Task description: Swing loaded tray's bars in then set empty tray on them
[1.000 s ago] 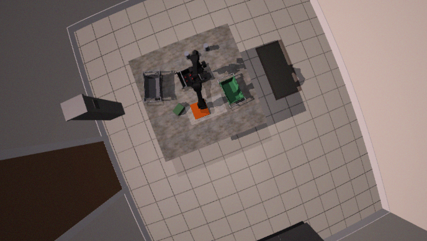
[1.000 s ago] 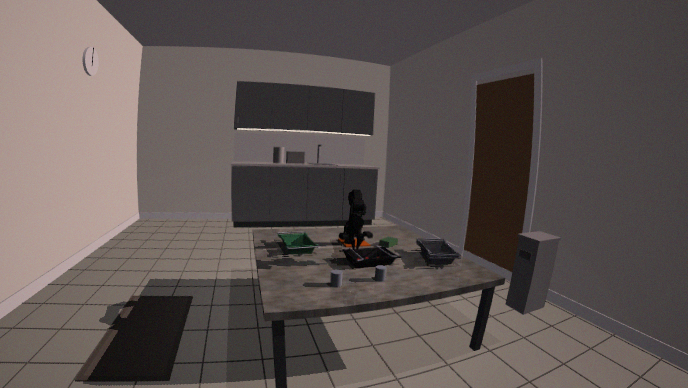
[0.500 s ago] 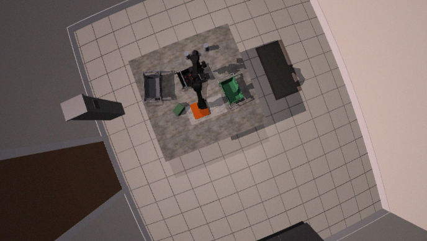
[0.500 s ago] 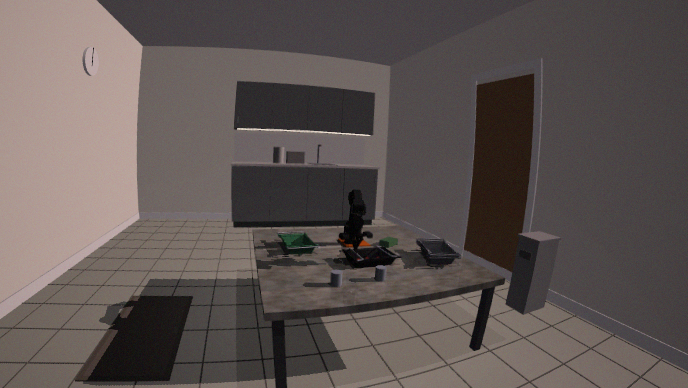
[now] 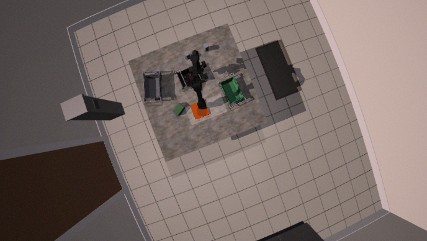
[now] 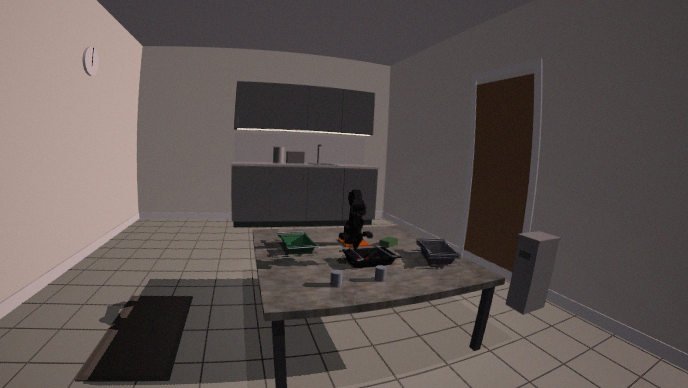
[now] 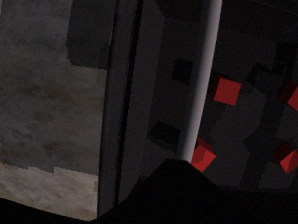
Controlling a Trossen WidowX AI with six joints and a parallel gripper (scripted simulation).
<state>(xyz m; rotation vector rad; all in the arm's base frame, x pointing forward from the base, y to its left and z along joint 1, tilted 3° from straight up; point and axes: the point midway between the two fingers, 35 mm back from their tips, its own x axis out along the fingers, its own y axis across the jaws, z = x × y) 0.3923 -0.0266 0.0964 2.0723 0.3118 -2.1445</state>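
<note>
Now: the green tray 27 cm behind my gripper tip, 34 cm to the right of it and 4 cm below it. Also, from my gripper tip: green block (37 cm behind, 30 cm to the left, 7 cm below).
</note>
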